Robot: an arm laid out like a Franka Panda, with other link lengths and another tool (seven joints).
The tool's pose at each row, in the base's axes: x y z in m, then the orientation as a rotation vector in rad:
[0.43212 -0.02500 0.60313 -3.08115 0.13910 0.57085]
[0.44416 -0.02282 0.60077 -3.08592 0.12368 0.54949]
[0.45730 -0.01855 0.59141 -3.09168 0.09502 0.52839]
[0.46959 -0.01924 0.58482 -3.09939 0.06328 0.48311]
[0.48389 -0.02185 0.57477 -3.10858 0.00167 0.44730]
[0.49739 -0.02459 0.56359 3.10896 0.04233 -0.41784]
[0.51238 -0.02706 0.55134 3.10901 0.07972 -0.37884]
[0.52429 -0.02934 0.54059 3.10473 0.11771 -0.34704]
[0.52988 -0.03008 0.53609 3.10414 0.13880 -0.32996]
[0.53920 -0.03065 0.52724 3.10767 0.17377 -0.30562]
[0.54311 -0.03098 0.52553 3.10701 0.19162 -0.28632]
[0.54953 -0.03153 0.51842 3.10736 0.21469 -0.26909]
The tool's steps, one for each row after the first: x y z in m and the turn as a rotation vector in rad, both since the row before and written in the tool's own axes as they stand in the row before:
[0.01185 -0.00326 -0.00205 -0.00142 0.01392 -0.00978]
[0.01519 -0.00537 0.00434 -0.00371 0.01387 -0.01796]
[0.01380 -0.00010 0.00213 -0.00206 0.02922 -0.02022]
[0.01677 0.00201 0.00520 -0.00870 0.02341 -0.03844]
[0.01611 0.00273 0.00692 -0.00932 0.01861 -0.02701]
[0.01762 0.00287 0.00788 -0.00765 0.02467 -0.02304]
[0.01402 0.00287 0.00761 -0.01014 0.01979 -0.02329]
[0.00638 0.00113 0.00318 -0.00346 0.01086 -0.01316]
[0.01089 0.00134 0.00672 -0.00029 0.01601 -0.02228]
[0.00411 0.00076 0.00093 -0.00323 0.01223 -0.01114]
[0.00750 0.00131 0.00584 -0.00171 0.01111 -0.01460]

